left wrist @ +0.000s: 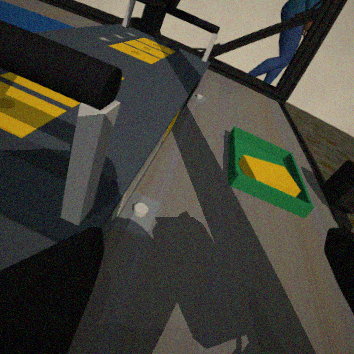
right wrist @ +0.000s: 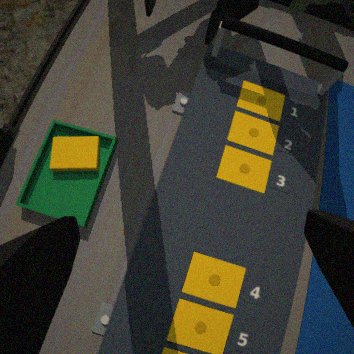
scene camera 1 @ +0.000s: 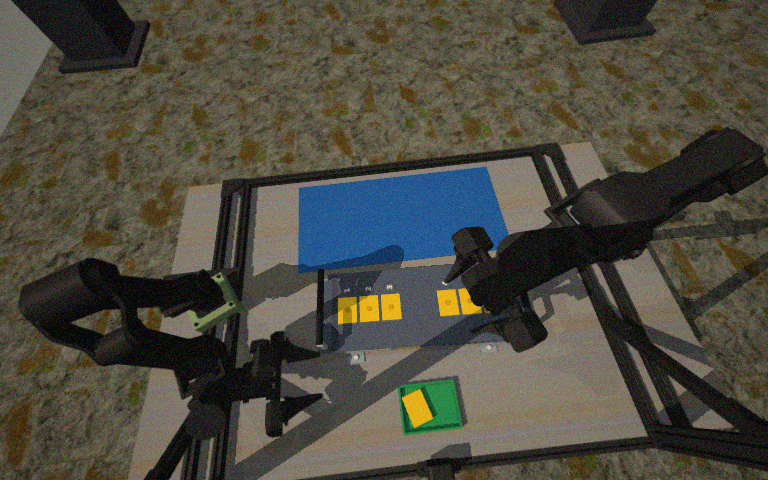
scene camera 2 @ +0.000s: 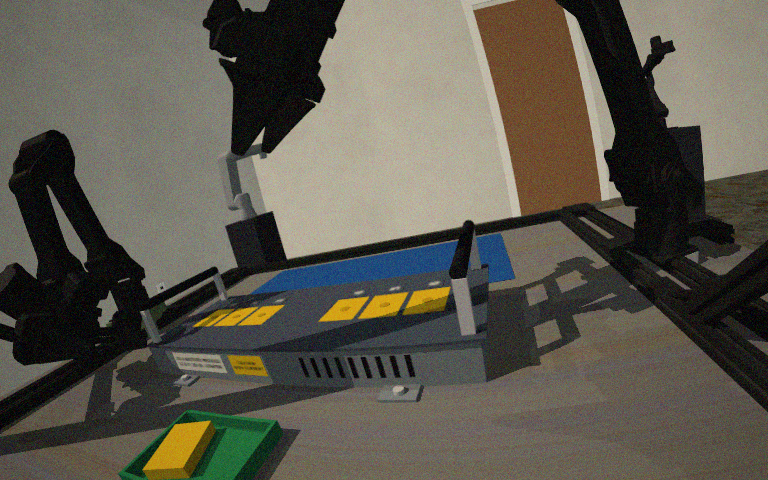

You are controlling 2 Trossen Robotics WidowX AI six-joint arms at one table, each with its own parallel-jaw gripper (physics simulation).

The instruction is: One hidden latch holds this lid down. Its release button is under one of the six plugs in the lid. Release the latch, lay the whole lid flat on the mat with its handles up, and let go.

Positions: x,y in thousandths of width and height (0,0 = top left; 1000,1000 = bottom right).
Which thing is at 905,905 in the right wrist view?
A blue mat.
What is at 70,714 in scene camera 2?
My left gripper.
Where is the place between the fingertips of my right gripper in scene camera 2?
At 330,320
